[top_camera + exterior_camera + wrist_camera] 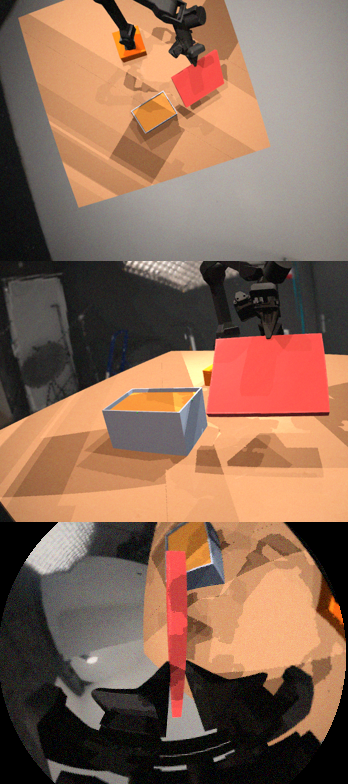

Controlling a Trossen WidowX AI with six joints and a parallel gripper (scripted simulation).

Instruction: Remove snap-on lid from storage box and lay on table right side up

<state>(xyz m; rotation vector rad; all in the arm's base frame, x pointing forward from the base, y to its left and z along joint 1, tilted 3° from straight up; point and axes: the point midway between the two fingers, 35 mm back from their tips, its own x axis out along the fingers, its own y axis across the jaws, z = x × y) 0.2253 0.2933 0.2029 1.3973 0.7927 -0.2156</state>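
Right now the red lid is 6 cm ahead of my gripper tip, 3 cm to the left of it and 5 cm below it. Also, from my gripper tip: storage box (17 cm ahead, 24 cm to the right, 16 cm below).
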